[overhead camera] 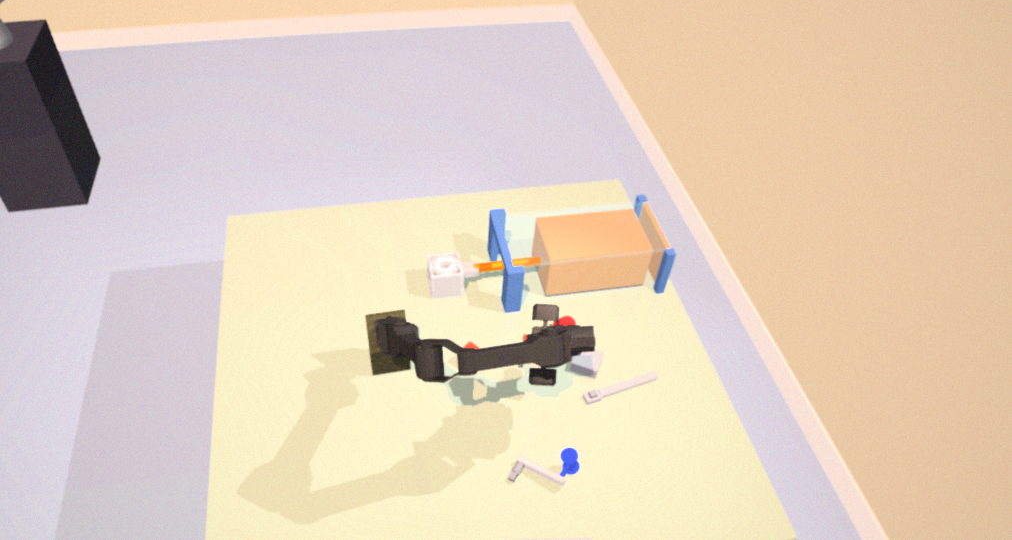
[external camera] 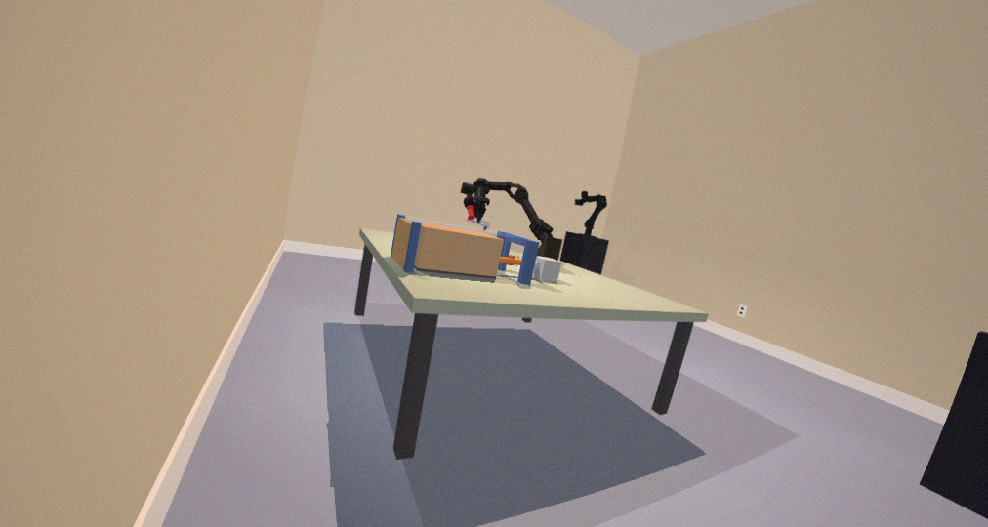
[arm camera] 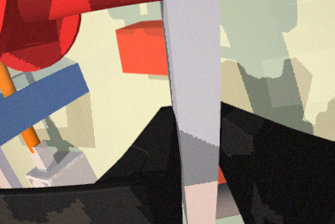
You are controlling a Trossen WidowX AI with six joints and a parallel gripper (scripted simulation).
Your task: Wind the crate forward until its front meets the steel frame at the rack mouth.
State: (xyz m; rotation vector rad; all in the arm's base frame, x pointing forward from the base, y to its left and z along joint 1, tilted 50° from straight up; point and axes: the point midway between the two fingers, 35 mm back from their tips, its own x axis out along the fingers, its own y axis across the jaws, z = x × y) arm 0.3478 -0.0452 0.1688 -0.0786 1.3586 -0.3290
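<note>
The red spool grip lies 50 mm ahead of my gripper tip, 10 mm to the left of it and 40 mm above it. Also, from my gripper tip: grey block: 150 mm ahead, 40 mm to the left, 150 mm below; then red-knobbed handle: 10 mm ahead, 20 mm above; then blue knob: 10 mm ahead, 250 mm to the right, 140 mm below.
</note>
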